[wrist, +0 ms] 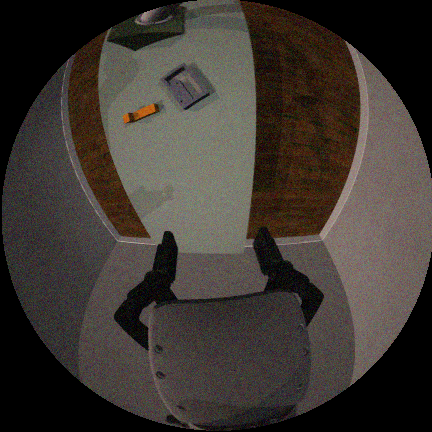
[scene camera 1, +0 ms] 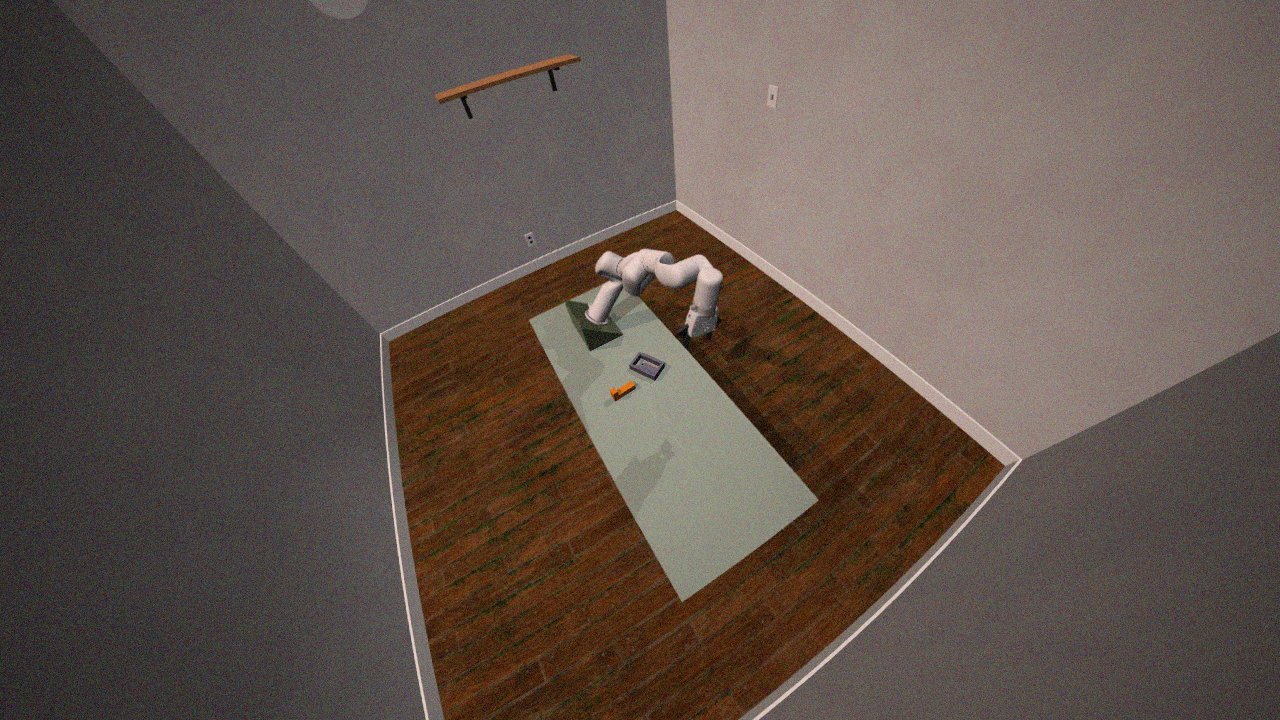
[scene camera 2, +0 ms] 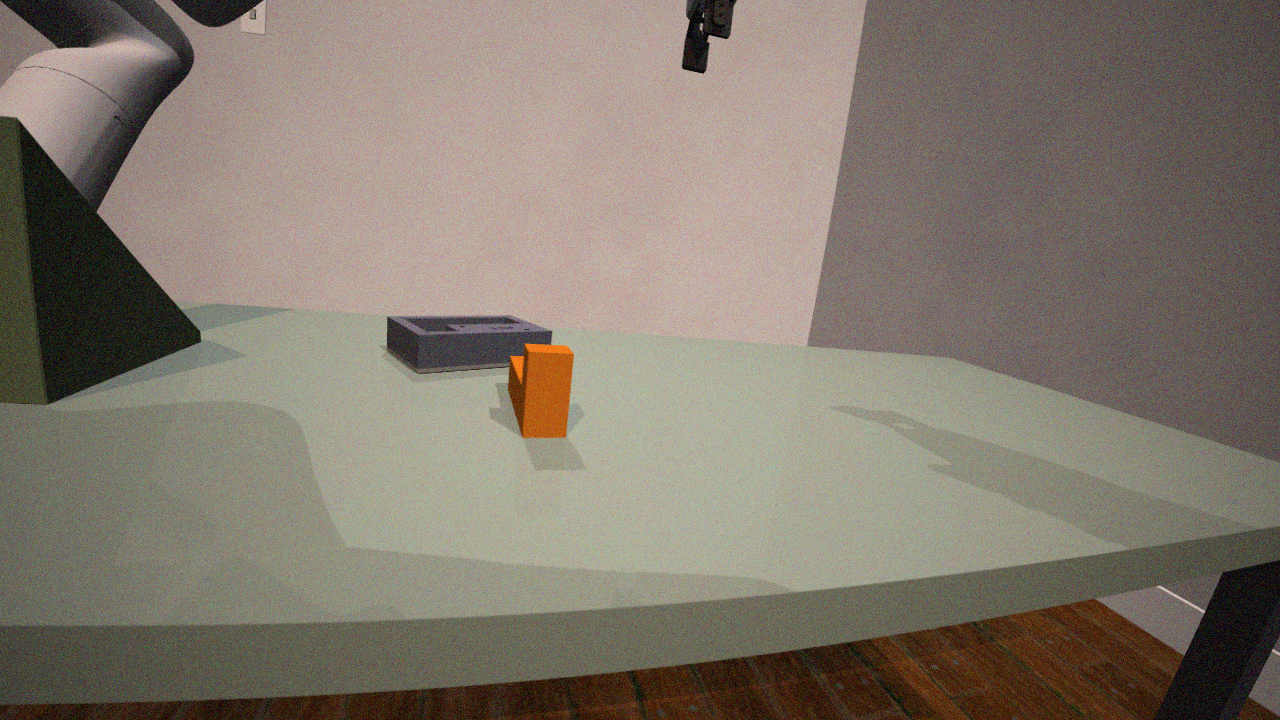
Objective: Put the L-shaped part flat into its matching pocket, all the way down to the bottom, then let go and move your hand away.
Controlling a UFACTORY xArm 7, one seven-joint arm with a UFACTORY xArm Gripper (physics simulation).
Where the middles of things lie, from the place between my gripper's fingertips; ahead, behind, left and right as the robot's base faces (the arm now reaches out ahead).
My gripper is now 200 mm past the orange L-shaped part (scene camera 2: 539, 384), 250 mm to the left of it and 340 mm above it.
